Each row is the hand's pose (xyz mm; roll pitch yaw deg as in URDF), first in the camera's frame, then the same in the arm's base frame.
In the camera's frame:
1: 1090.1 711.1 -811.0 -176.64 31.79 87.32
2: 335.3 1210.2 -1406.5 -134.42 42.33 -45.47
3: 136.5 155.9 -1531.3 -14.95 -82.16 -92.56
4: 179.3 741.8 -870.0 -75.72 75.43 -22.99
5: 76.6 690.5 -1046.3 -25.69 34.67 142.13
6: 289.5 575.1 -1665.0 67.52 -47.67 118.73
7: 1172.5 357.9 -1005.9 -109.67 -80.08 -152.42
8: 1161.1 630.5 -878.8 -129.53 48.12 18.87
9: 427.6 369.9 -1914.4 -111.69 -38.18 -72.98
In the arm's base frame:
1: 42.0 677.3 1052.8 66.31 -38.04 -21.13
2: 679.5 -198.4 1037.5 -23.80 -39.48 -160.89
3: -271.5 -539.3 655.3 55.83 41.97 91.54
4: 341.5 63.3 446.8 -18.98 -48.16 -113.70
5: 305.1 -142.7 468.7 -162.94 -2.59 -52.09
6: 64.3 -498.4 975.5 -47.74 31.24 30.43
7: -338.5 538.8 1127.8 -104.09 48.86 83.24
8: -63.3 660.5 1122.0 -110.58 -80.42 -114.19
9: -198.9 -627.0 1169.4 8.26 26.81 143.19

